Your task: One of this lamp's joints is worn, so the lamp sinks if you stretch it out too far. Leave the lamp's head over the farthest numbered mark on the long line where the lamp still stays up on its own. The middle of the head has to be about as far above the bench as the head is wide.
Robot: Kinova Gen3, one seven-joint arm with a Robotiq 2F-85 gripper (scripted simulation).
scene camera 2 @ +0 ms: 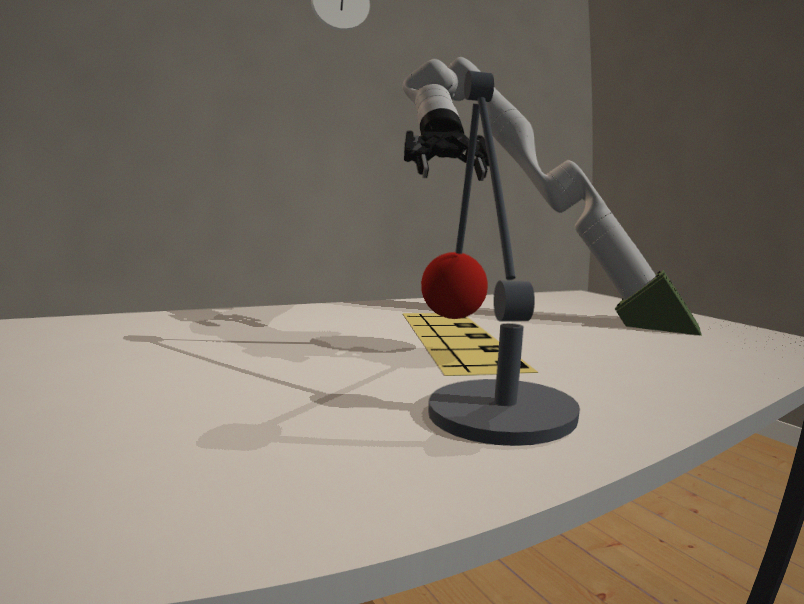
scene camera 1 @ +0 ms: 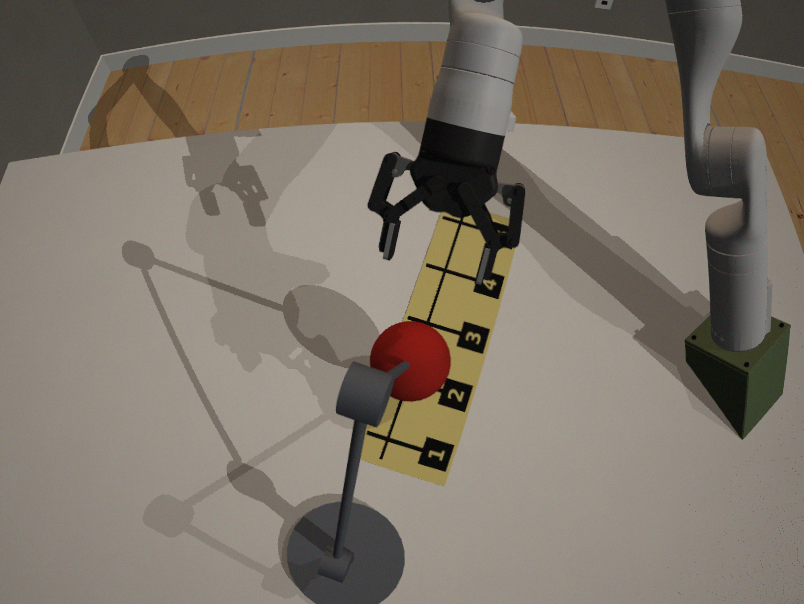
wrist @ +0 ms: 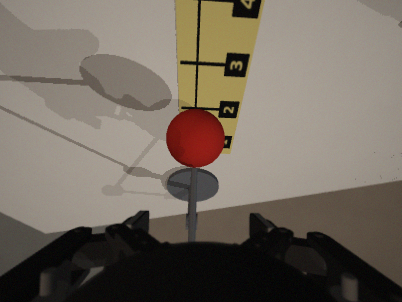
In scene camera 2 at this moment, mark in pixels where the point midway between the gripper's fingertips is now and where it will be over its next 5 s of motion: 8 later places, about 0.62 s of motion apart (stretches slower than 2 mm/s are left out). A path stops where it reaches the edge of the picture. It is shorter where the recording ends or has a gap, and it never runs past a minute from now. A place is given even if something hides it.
The gripper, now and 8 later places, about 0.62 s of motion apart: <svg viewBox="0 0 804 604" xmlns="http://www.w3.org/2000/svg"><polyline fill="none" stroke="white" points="454,175 453,161 456,181 458,199 462,216 464,227 462,229 456,233 452,233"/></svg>
